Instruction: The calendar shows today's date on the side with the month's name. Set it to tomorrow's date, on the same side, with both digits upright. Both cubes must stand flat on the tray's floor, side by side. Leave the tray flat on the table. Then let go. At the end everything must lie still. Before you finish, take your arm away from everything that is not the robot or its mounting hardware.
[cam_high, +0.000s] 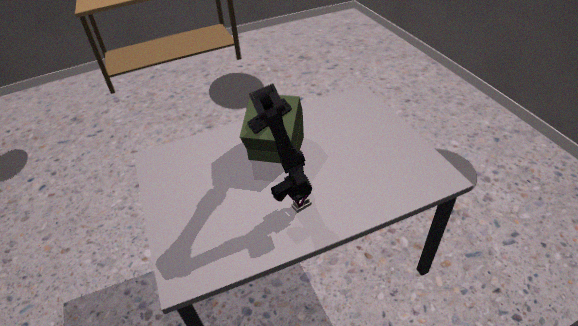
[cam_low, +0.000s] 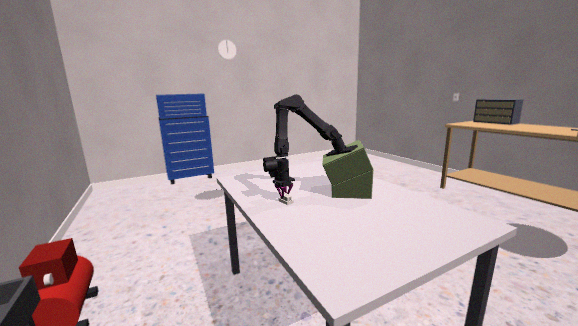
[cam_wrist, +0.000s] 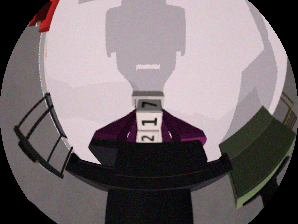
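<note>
The white cube lies right at my hand. Round my hand: calendar tray (20 mm to the left, 20 mm below).
</note>
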